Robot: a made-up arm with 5 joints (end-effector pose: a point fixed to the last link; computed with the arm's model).
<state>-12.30 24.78 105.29 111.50 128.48</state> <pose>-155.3 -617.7 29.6 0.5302 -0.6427 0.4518 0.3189</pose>
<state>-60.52 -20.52 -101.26 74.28 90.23</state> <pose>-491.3 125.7 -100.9 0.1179 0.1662 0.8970 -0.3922</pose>
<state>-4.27 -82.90 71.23 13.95 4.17</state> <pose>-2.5 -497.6 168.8 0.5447 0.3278 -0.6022 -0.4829</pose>
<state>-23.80 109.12 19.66 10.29 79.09</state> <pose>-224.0 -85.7 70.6 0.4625 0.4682 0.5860 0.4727</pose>
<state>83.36 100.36 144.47 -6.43 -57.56</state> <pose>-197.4 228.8 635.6 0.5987 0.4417 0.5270 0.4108</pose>
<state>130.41 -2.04 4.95 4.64 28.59</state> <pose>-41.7 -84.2 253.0 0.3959 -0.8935 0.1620 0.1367</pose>
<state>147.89 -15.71 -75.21 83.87 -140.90</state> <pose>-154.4 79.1 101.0 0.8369 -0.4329 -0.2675 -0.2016</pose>
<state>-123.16 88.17 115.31 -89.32 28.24</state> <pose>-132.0 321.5 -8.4 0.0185 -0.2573 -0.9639 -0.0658</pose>
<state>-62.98 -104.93 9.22 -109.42 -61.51</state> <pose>39.1 242.7 -265.6 0.7162 0.4927 0.3175 -0.3789</pose>
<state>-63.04 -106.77 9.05 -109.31 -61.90</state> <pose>50.2 238.1 -264.8 0.7116 0.4986 0.3061 -0.3890</pose>
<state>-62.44 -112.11 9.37 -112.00 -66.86</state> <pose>66.0 225.8 -275.5 0.6927 0.4944 0.3063 -0.4265</pose>
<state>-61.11 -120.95 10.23 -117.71 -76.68</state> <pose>83.5 204.6 -297.1 0.6559 0.4783 0.3191 -0.4891</pose>
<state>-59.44 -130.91 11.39 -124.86 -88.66</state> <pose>95.4 179.3 -320.7 0.6083 0.4540 0.3375 -0.5567</pose>
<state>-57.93 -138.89 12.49 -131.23 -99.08</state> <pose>98.2 157.9 -339.0 0.5658 0.4279 0.3547 -0.6091</pose>
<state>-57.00 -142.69 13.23 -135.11 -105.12</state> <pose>93.3 147.5 -349.9 0.5433 0.4067 0.3681 -0.6356</pose>
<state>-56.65 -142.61 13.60 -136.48 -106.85</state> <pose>84.0 147.9 -355.1 0.5418 0.3925 0.3788 -0.6394</pose>
